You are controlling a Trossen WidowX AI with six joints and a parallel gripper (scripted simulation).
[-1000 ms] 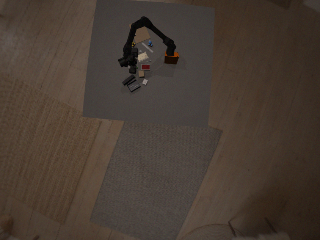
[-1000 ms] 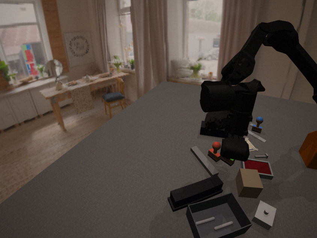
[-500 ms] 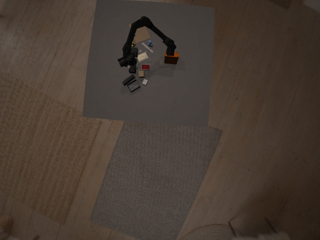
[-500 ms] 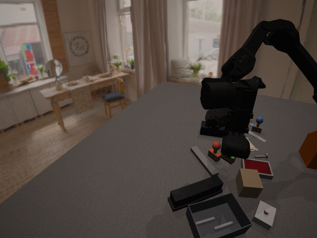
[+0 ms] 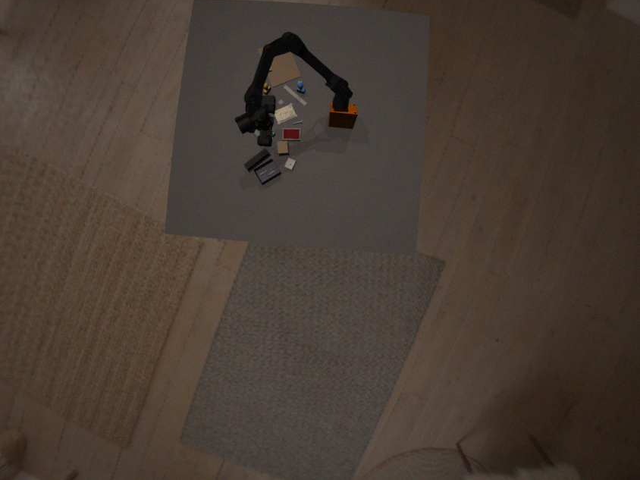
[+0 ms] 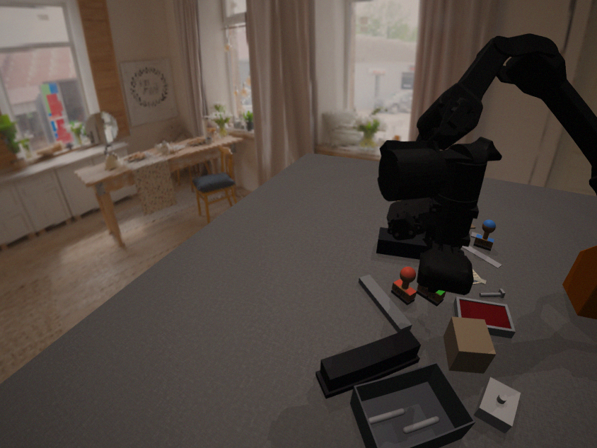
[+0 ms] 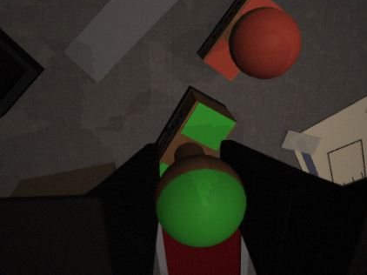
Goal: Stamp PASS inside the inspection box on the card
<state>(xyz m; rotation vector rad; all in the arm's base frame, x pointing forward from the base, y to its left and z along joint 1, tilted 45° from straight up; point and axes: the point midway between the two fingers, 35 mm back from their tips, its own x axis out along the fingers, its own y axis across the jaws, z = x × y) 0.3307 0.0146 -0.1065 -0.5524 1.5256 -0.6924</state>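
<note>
Now: gripper tip 100 mm past the red ink pad, 10 mm to the left of it and 60 mm above it. Round my gripper tip: green-knobbed pass stamp right at my gripper tip; grey bar 70 mm ahead, 60 mm below; red-knobbed stamp 40 mm ahead, 30 mm to the right, 40 mm below.
</note>
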